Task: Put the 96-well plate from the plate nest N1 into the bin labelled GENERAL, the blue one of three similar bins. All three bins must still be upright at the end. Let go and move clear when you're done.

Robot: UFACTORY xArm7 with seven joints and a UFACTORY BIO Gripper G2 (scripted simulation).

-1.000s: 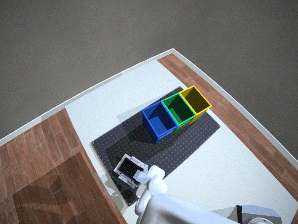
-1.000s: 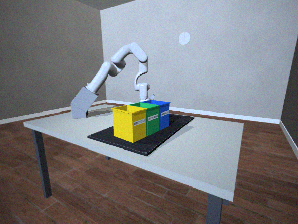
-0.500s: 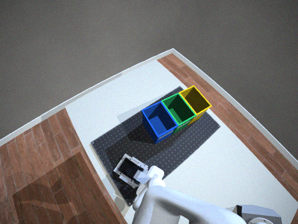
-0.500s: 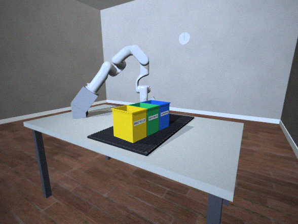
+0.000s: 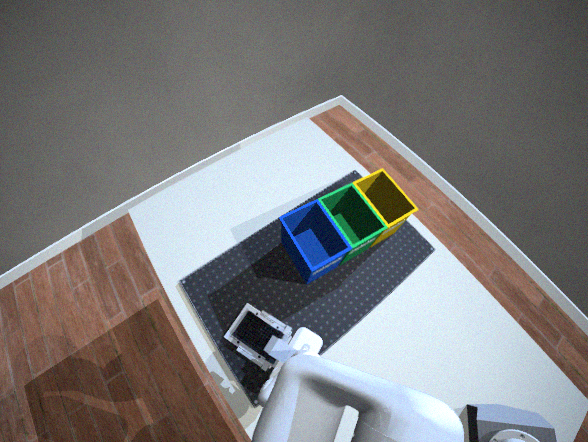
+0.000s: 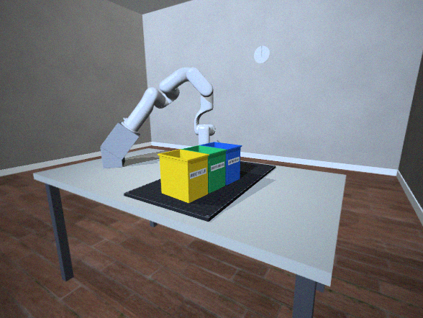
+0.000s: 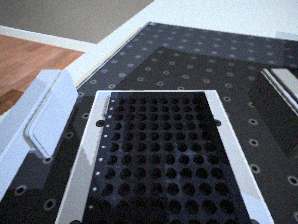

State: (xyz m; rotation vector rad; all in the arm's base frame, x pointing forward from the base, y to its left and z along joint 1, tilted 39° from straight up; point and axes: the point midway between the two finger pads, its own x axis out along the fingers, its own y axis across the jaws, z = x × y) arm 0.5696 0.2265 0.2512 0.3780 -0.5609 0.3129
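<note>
The black 96-well plate lies 50 mm below my hand. From my hand the other things lie so: green bin (400 mm to the right, 130 mm ahead, 20 mm above); then blue general bin (270 mm to the right, 130 mm ahead, 20 mm above); then white plate nest N1 (60 mm below).
</note>
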